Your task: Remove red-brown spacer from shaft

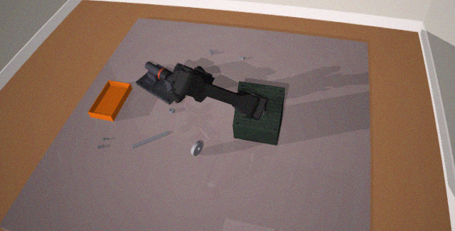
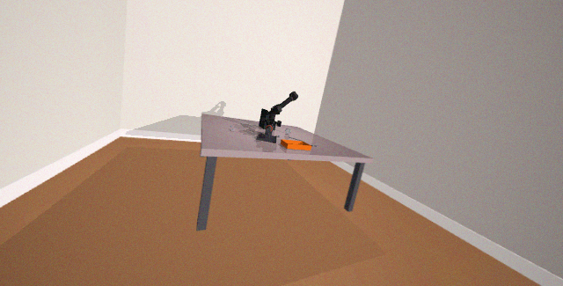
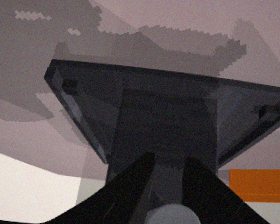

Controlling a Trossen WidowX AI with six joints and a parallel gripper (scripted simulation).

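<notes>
My gripper tip is now 50 mm short of the grey shaft, 20 mm to the left of it and 20 mm below it. Also, from my gripper tip: orange tray (320 mm ahead, 100 mm to the left, 50 mm below); then red-brown spacer (100 mm ahead, 50 mm to the right, 20 mm above); then small pin (120 mm to the right, 100 mm behind, 50 mm below).
</notes>
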